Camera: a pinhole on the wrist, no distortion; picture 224 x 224 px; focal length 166.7 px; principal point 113.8 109.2 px. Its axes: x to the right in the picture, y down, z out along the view. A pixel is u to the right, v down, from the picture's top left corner.
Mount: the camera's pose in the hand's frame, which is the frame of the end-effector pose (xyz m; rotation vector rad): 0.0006 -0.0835 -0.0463 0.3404 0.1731 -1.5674
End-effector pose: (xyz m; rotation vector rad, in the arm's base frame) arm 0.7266 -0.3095 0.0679 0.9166 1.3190 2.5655
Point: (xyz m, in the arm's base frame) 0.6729 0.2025 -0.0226
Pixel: 192 205
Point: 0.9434 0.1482 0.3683
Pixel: 33 166
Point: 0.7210 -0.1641 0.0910
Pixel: 40 210
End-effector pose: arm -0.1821 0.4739 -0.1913 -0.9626 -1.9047 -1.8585
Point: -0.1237 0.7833 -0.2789
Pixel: 40 116
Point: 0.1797 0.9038 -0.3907
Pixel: 13 35
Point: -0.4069 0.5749 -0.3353
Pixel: outside the picture
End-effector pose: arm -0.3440 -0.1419 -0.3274 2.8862 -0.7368 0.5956
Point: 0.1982 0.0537 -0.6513
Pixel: 166 194
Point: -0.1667 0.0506 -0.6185
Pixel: 137 101
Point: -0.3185 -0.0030 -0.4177
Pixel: 130 27
